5 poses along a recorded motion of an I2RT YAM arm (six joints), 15 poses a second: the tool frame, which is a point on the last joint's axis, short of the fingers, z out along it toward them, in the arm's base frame.
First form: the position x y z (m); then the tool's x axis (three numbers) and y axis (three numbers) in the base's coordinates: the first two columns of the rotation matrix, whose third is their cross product.
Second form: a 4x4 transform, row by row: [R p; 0 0 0 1], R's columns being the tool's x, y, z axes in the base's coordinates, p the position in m. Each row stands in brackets. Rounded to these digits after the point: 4 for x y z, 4 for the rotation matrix.
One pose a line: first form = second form
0.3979 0.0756 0.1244 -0.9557 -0.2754 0.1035 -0.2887 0.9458 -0.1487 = [[-0.9557 -0.2887 -0.0569 0.3979], [-0.2754 0.9458 -0.1720 0.0756], [0.1035 -0.1487 -0.9834 0.1244], [0 0 0 1]]
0.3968 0.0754 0.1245 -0.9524 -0.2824 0.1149 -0.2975 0.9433 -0.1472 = [[-0.9524 -0.2975 -0.0668 0.3968], [-0.2824 0.9433 -0.1744 0.0754], [0.1149 -0.1472 -0.9824 0.1245], [0 0 0 1]]
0.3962 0.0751 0.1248 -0.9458 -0.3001 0.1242 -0.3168 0.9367 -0.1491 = [[-0.9458 -0.3168 -0.0716 0.3962], [-0.3001 0.9367 -0.1804 0.0751], [0.1242 -0.1491 -0.9810 0.1248], [0 0 0 1]]
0.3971 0.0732 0.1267 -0.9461 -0.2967 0.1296 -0.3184 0.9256 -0.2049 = [[-0.9461 -0.3184 -0.0592 0.3971], [-0.2967 0.9256 -0.2351 0.0732], [0.1296 -0.2049 -0.9702 0.1267], [0 0 0 1]]
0.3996 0.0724 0.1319 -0.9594 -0.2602 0.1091 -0.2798 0.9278 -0.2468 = [[-0.9594 -0.2798 -0.0370 0.3996], [-0.2602 0.9278 -0.2673 0.0724], [0.1091 -0.2468 -0.9629 0.1319], [0 0 0 1]]
